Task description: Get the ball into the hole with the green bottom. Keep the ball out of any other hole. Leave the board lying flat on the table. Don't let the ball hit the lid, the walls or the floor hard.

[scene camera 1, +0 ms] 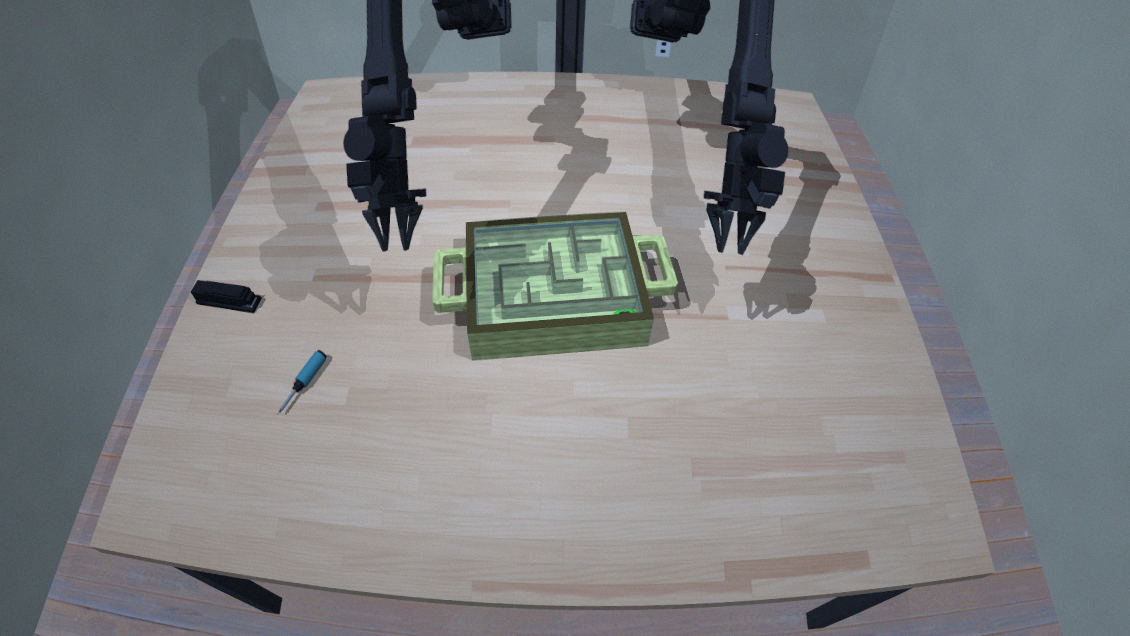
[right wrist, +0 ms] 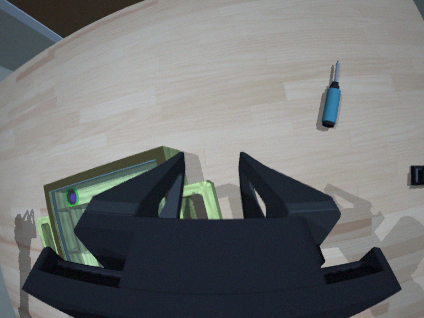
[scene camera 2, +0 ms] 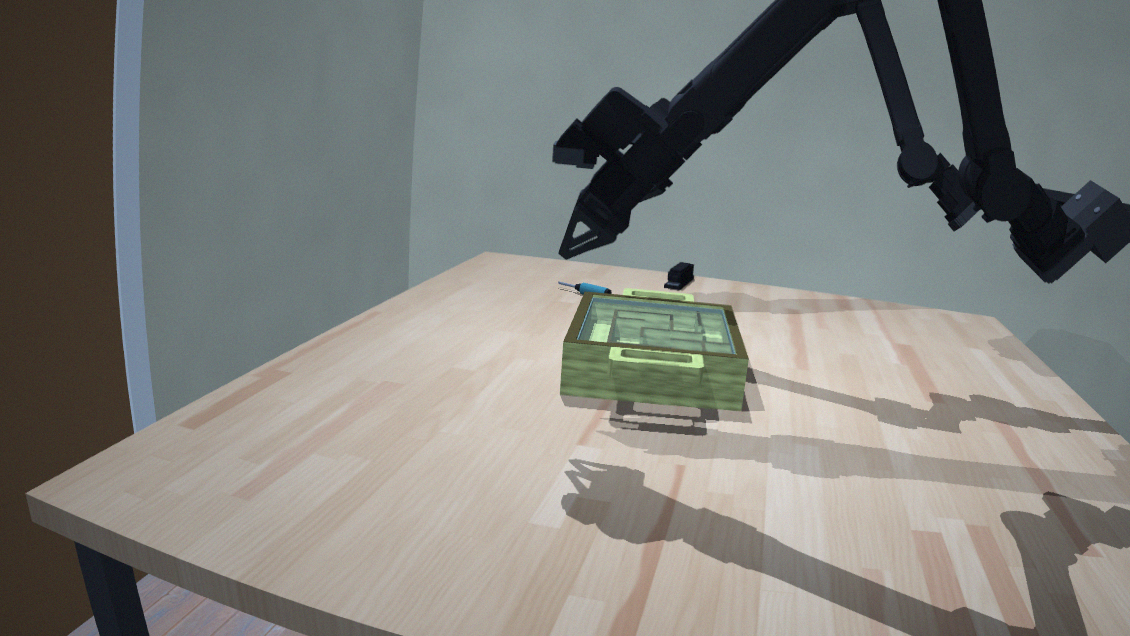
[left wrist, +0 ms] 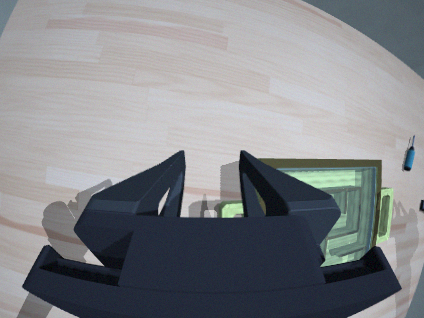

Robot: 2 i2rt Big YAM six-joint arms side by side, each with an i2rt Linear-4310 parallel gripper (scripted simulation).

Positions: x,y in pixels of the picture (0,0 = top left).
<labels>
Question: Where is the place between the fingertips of the left gripper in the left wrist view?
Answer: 212,158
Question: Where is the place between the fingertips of the right gripper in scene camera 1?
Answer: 395,250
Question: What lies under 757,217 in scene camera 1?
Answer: The left gripper.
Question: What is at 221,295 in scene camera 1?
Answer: A black stapler.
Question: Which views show the left gripper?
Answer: Scene camera 1, scene camera 2 and the left wrist view only.
</labels>
